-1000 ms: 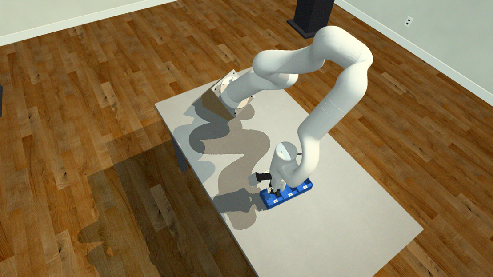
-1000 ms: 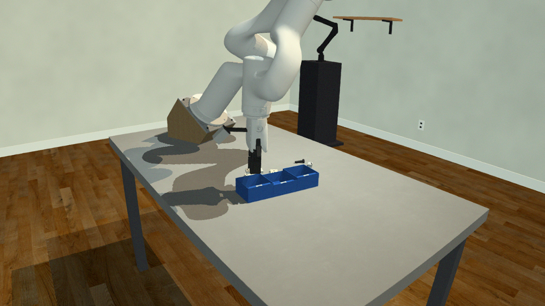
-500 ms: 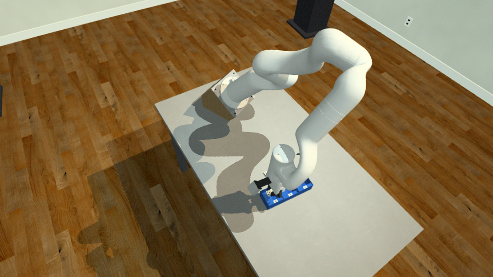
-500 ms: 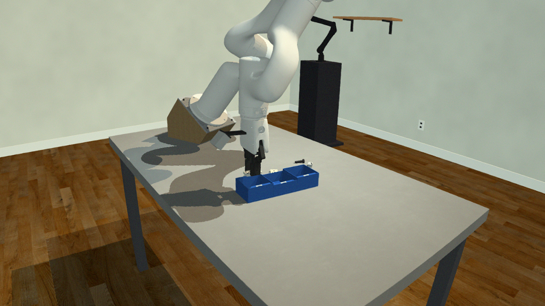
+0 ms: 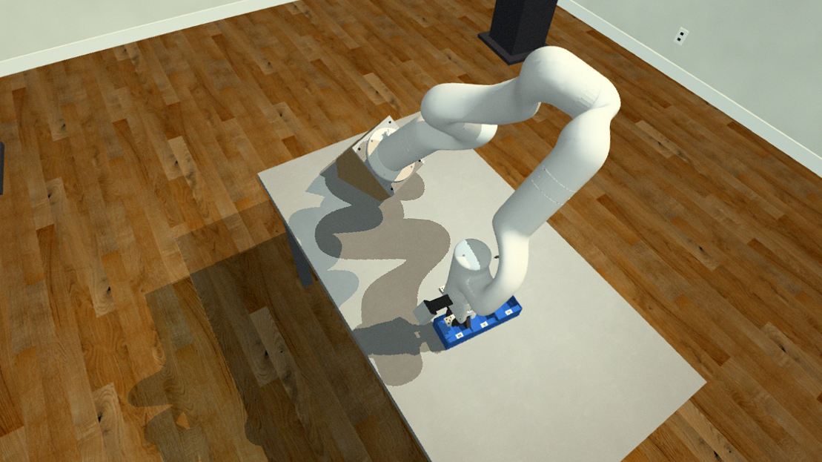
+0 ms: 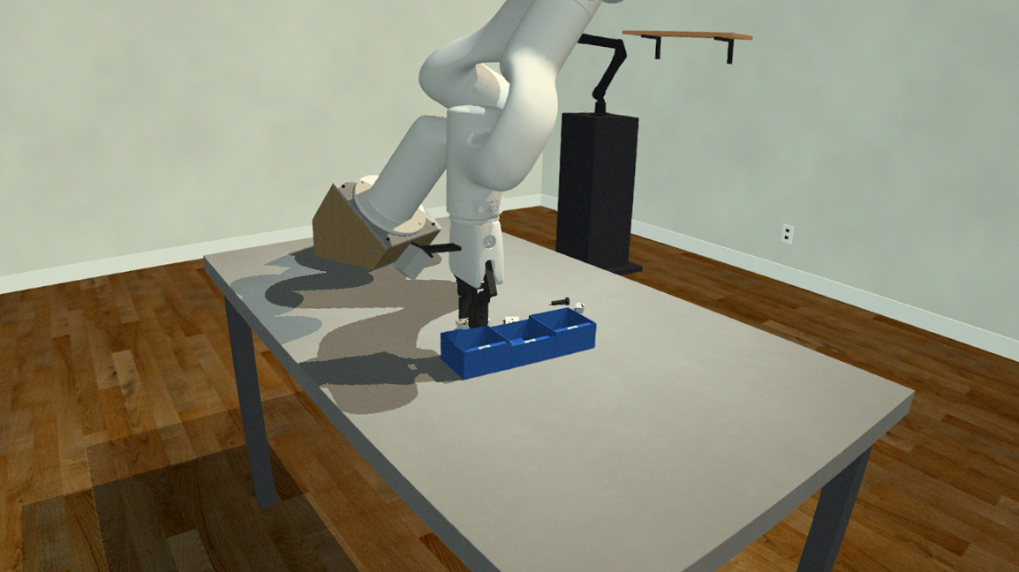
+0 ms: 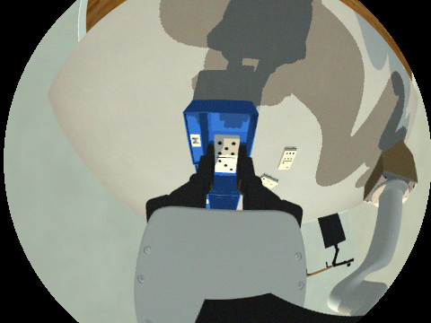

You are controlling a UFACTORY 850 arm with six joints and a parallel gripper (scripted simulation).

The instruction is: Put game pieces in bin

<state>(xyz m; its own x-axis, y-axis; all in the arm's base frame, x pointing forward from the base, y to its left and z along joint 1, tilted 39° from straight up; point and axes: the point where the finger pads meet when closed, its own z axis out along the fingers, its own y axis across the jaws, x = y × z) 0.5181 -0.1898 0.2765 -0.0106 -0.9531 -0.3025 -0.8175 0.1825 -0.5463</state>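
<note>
Now: the blue three-part bin 1 cm ahead of my hand, 8 cm to the left of it and 7 cm below it. From my hand the other things lie so: white part 10 cm behind, 29 cm to the left, 8 cm below; then black bolt 14 cm behind, 28 cm to the left, 8 cm below; then white domino 2 cm below.
</note>
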